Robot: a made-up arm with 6 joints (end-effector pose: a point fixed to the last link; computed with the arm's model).
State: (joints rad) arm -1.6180 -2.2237 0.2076 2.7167 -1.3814 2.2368
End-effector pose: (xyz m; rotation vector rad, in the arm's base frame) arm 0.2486 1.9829 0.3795 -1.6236 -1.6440 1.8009
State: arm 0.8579 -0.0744 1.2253 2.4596 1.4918 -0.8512
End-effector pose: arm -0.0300 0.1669 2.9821 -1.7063 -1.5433 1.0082
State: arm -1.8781 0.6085 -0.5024 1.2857 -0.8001 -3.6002
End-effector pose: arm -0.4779 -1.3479 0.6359 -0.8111 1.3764 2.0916
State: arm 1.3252 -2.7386 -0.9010 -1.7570 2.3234 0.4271
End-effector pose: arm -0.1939 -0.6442 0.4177 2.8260 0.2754 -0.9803
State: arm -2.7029 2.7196 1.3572 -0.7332 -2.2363 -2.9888
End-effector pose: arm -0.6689 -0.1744 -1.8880 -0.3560 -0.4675 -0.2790
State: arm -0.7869 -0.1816 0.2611 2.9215 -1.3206 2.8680
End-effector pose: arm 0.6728 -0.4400 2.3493 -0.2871 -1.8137 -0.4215
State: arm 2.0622 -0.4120 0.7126 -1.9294 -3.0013 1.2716
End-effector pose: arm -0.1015 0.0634 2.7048 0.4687 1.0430 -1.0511
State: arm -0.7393 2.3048 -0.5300 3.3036 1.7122 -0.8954
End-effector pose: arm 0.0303 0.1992 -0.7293 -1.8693 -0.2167 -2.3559
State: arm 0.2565 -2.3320 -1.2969 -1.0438 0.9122 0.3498
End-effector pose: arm -0.2277 -0.1480 0.4874 1.1548 -1.5315 -0.0500
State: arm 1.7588 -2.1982 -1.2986 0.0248 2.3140 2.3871
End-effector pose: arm 0.2367 -0.3352 0.6144 0.6873 -0.4821 -1.3534
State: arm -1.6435 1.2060 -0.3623 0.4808 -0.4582 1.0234
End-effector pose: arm -0.2475 -1.3247 -0.1808 0.4376 1.7545 0.2161
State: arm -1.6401 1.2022 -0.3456 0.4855 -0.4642 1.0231
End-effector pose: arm -0.2442 -1.3481 -0.1741 0.4206 1.7610 0.2076
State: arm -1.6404 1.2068 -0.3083 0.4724 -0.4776 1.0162
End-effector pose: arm -0.2483 -1.3858 -0.1759 0.4240 1.7664 0.1725
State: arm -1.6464 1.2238 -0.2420 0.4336 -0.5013 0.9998
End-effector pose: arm -0.2639 -1.4425 -0.1896 0.4572 1.7667 0.0997
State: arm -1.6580 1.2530 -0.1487 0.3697 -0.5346 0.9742
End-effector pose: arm -0.2914 -1.5145 -0.2138 0.5199 1.7549 -0.0075
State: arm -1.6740 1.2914 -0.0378 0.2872 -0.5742 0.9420
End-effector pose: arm -0.3287 -1.5923 -0.2449 0.6045 1.7245 -0.1359
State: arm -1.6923 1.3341 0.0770 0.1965 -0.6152 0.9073
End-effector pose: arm -0.3711 -1.6647 -0.2789 0.6985 1.6745 -0.2664
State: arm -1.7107 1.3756 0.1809 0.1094 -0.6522 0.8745
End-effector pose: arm -0.4131 -1.7222 -0.3125 0.7889 1.6123 -0.3812
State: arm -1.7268 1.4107 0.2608 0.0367 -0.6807 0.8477
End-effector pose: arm -0.4486 -1.7592 -0.3431 0.8653 1.5517 -0.4676
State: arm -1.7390 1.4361 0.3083 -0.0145 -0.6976 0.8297
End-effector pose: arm -0.4735 -1.7737 -0.3699 0.9224 1.5056 -0.5204
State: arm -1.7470 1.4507 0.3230 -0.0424 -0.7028 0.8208
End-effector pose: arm -0.4872 -1.7682 -0.3913 0.9596 1.4808 -0.5425
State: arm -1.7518 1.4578 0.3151 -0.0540 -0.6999 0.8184
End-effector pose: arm -0.4927 -1.7497 -0.4089 0.9832 1.4724 -0.5440
